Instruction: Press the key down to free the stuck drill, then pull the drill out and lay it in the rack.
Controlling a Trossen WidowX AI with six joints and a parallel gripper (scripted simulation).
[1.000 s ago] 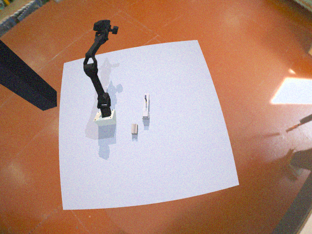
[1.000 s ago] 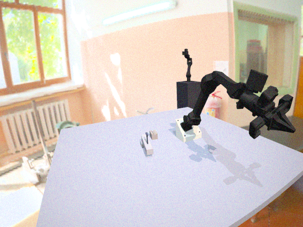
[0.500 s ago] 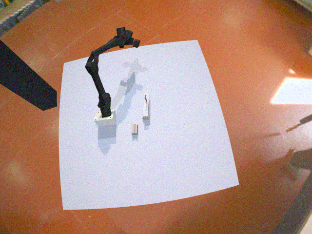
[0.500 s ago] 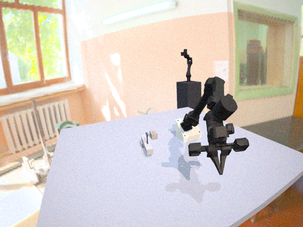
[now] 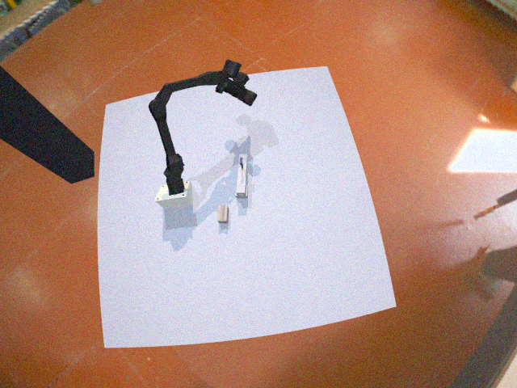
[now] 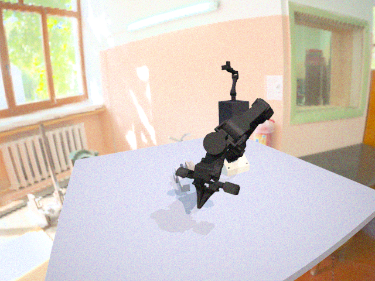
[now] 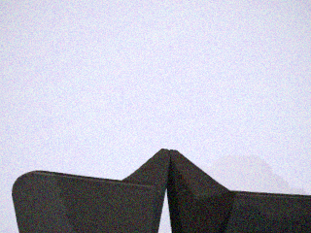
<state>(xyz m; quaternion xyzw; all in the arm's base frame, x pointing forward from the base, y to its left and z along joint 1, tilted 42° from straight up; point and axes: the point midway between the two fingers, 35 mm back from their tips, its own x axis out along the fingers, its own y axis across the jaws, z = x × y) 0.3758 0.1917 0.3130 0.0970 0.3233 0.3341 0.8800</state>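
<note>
My gripper tip is 320 mm to the left of the dark key, 100 mm past it and 30 mm above it. The rest, counted from my gripper tip: drill: 370 mm to the right, 120 mm behind, 70 mm below; rack: 490 mm to the right, 230 mm behind, 100 mm below.
</note>
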